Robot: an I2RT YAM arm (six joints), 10 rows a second.
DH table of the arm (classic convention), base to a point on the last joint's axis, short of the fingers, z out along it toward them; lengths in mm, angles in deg. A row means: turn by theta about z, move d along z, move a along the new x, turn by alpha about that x. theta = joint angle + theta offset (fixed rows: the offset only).
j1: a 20, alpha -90, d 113.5, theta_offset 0
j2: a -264, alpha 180, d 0, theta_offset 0
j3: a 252.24, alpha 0, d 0, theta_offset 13.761
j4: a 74, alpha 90, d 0, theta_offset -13.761
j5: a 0, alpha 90, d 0, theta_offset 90
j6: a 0, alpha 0, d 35.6, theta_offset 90
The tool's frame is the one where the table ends.
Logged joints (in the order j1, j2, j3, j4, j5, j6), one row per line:
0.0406, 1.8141, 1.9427, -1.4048, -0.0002, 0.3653
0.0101, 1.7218, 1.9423, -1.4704, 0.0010, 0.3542
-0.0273, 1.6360, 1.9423, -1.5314, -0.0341, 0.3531
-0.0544, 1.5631, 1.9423, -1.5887, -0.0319, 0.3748
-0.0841, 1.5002, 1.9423, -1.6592, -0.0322, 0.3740
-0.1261, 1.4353, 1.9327, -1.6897, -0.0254, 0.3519
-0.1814, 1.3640, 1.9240, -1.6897, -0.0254, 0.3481
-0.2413, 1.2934, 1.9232, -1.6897, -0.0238, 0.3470
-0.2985, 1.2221, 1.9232, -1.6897, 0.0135, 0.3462
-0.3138, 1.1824, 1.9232, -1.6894, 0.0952, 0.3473
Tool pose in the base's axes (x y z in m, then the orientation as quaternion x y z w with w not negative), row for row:
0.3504, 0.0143, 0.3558, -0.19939, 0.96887, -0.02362, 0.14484
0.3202, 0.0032, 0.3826, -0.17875, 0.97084, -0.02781, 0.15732
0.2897, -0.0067, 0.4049, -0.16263, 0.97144, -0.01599, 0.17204
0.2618, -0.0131, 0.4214, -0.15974, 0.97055, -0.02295, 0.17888
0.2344, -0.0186, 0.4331, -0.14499, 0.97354, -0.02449, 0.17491
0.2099, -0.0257, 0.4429, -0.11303, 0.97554, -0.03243, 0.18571
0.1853, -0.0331, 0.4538, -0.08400, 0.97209, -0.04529, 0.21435
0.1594, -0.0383, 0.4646, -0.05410, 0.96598, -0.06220, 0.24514
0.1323, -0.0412, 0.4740, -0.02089, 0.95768, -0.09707, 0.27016
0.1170, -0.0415, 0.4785, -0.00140, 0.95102, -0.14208, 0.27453
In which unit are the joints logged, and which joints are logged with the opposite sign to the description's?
The joints are logged in radians. Opposite sign: j6.
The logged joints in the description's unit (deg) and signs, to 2 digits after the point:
2.33, 103.94, 111.31, -80.49, -0.01, -20.93
0.58, 98.65, 111.29, -84.25, 0.06, -20.29
-1.56, 93.74, 111.29, -87.74, -1.95, -20.23
-3.12, 89.56, 111.29, -91.03, -1.83, -21.47
-4.82, 85.96, 111.29, -95.07, -1.84, -21.43
-7.22, 82.24, 110.74, -96.81, -1.46, -20.16
-10.39, 78.15, 110.24, -96.81, -1.46, -19.94
-13.83, 74.11, 110.19, -96.81, -1.36, -19.88
-17.10, 70.02, 110.19, -96.81, 0.77, -19.84
-17.98, 67.75, 110.19, -96.80, 5.45, -19.90

